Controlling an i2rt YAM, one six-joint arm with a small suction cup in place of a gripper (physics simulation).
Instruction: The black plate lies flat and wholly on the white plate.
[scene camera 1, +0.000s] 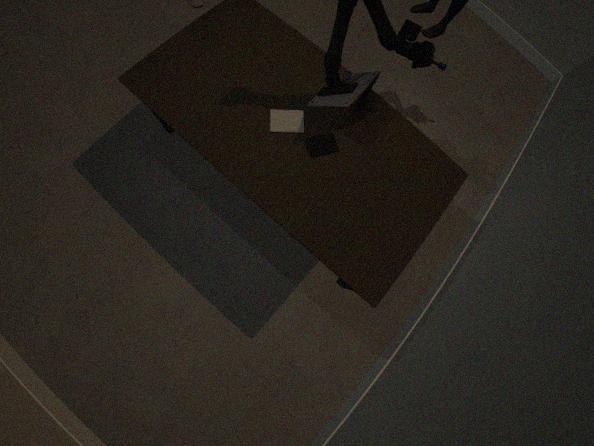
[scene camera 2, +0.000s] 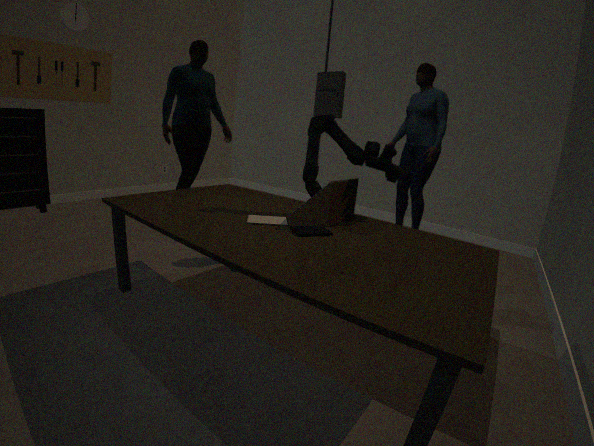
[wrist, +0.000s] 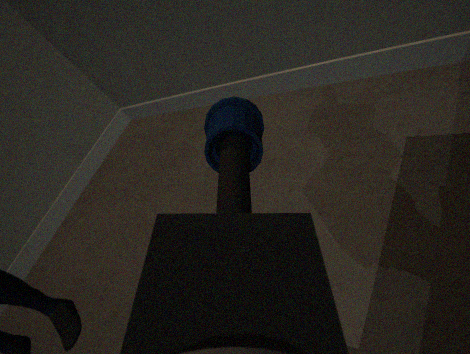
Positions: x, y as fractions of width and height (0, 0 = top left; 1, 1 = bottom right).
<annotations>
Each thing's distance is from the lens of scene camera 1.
white plate (scene camera 1: 0.48, 0.27): 124 cm
</annotations>
